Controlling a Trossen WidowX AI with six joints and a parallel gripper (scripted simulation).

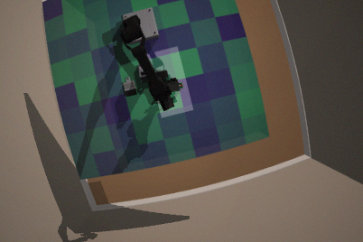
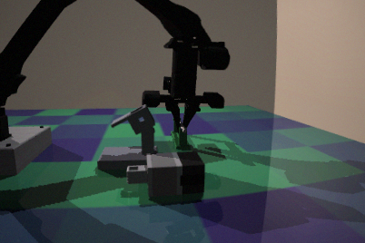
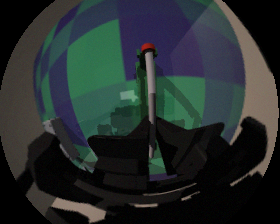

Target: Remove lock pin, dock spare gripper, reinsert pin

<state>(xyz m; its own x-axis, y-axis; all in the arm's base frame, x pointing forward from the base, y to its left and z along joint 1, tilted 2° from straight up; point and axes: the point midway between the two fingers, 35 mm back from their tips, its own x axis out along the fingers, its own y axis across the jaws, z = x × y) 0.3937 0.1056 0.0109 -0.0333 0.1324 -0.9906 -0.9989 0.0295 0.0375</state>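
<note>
Right now my gripper tip is 2 cm to the right of the small green bracket. Also, from my gripper tip: spare gripper (6 cm behind, 22 cm to the right); grey mount (11 cm behind, 10 cm to the right, 3 cm above).
</note>
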